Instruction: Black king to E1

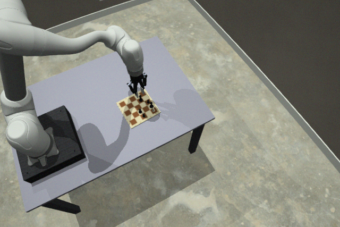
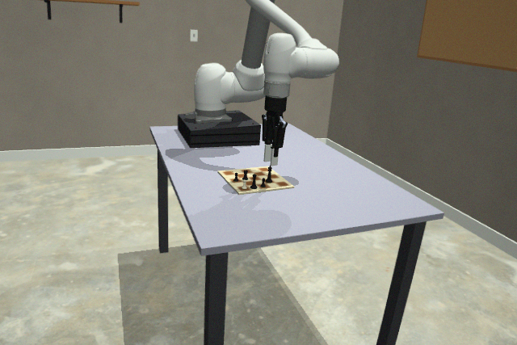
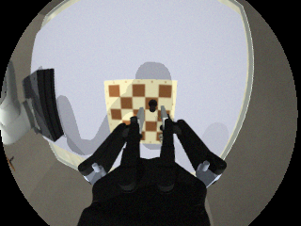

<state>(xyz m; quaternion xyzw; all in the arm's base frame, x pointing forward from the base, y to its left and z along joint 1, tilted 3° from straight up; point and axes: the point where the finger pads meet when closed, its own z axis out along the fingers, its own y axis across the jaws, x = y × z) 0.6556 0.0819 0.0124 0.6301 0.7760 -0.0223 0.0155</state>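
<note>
My gripper is now 70 mm above the black king. Round my hand: chessboard 40 mm behind, 40 mm to the right, 110 mm below; white piece 40 mm ahead, 110 mm to the right, 90 mm below.
</note>
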